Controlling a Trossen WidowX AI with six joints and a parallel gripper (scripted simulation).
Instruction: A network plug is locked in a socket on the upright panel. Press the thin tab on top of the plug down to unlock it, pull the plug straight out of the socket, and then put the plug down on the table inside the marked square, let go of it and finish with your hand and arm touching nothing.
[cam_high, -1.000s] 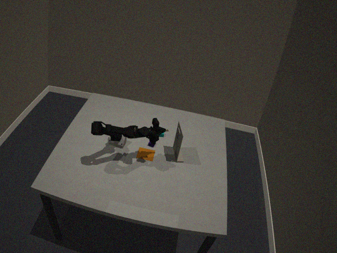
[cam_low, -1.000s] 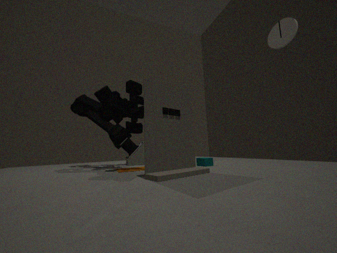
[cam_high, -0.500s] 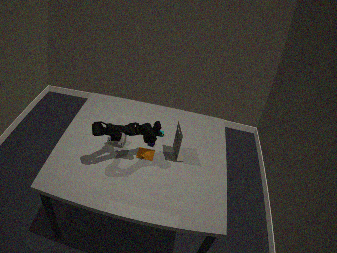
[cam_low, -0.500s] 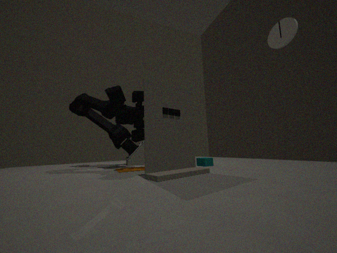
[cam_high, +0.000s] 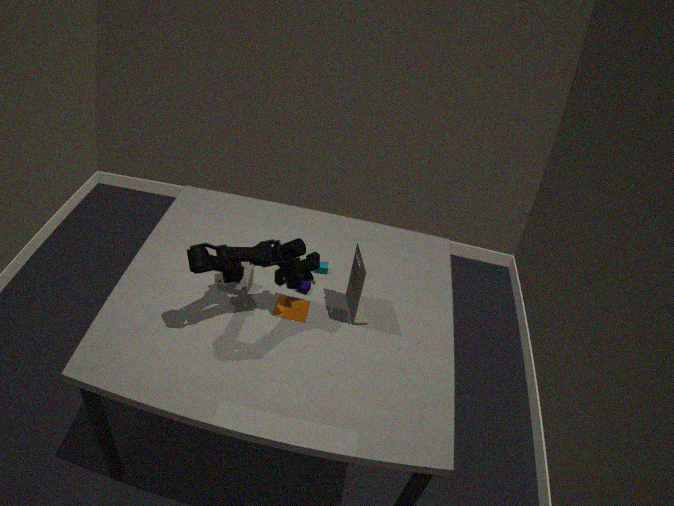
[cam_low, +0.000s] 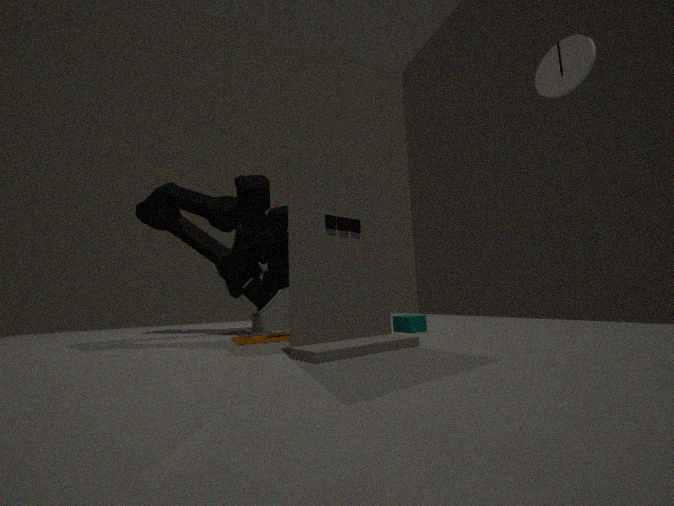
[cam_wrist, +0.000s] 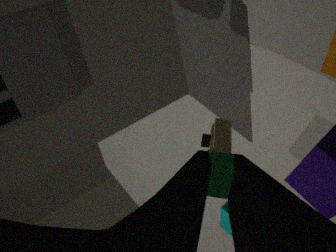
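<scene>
Now: the orange marked square 50 mm behind my gripper tip, 60 mm to the right of it and 110 mm below it. The rest, counted from my gripper tip: upright panel (160 mm ahead, 20 mm to the left); then purple block (30 mm behind, 60 mm to the left, 90 mm below); then network plug (right at my gripper tip).
</scene>
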